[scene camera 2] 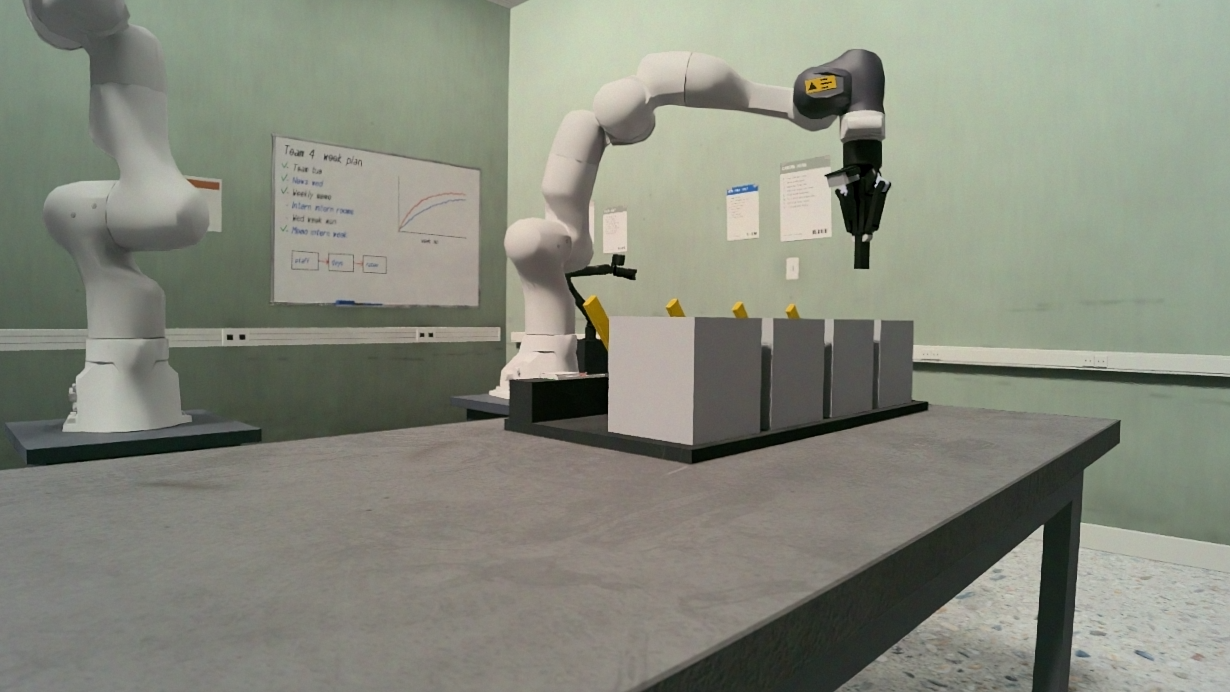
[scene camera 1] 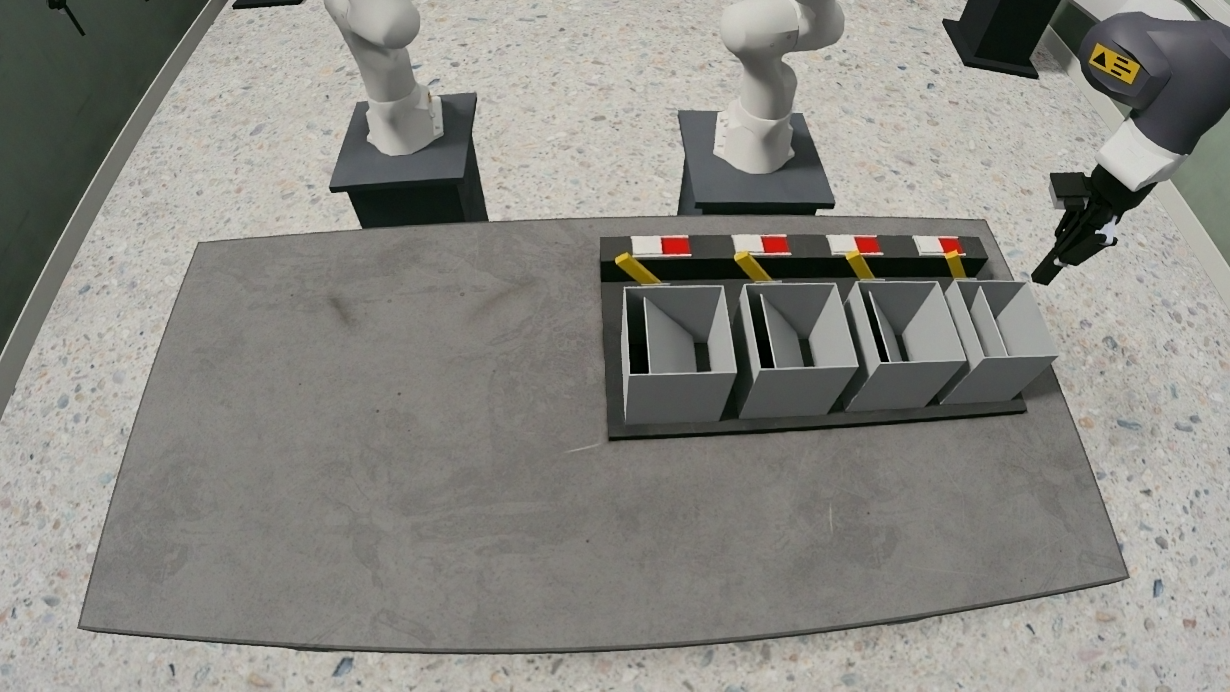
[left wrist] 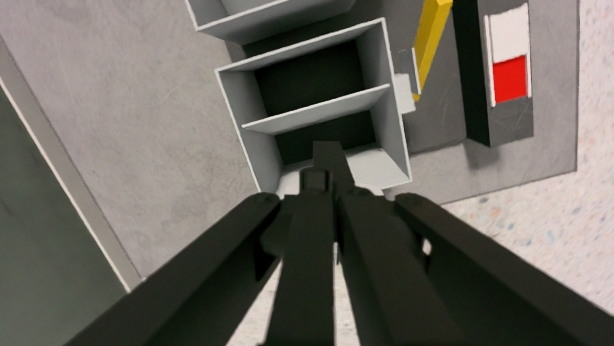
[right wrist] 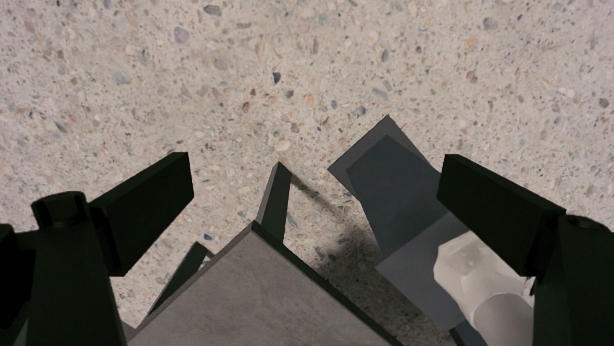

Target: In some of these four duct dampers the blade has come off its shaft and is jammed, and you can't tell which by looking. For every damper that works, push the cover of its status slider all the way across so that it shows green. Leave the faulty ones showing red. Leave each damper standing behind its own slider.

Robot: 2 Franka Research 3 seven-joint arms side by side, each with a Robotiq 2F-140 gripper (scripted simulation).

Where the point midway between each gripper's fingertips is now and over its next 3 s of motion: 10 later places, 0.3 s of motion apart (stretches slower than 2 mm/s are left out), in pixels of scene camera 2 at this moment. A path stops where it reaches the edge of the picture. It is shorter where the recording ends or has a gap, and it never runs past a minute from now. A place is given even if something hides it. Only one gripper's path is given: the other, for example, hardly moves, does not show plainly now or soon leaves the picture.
My left gripper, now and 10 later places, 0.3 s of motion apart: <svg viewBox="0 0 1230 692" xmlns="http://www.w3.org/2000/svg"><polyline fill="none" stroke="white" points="861,268 860,269 850,268 830,265 802,262 789,260 787,260 787,262 787,264 787,265 780,267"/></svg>
